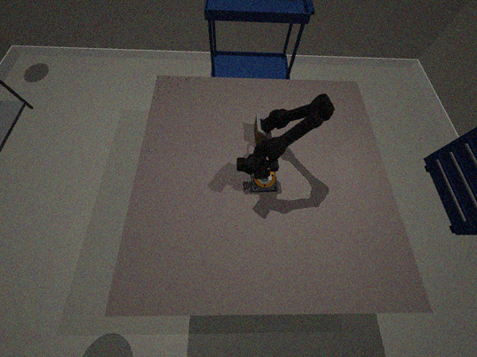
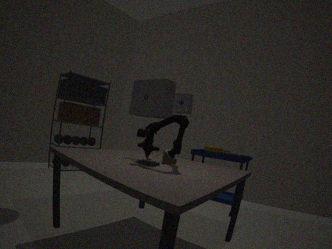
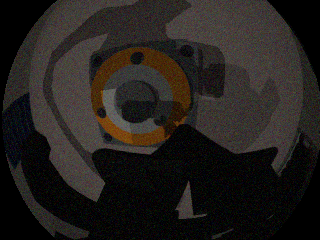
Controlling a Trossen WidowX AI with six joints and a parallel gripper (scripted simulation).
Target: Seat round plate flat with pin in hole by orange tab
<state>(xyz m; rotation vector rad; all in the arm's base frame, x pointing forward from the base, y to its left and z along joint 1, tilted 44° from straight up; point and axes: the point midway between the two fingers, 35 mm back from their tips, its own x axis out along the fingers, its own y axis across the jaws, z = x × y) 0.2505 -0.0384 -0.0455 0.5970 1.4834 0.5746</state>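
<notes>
My gripper tip is now 50 mm to the right of the square base, 20 mm short of it and 20 mm above it.
</notes>
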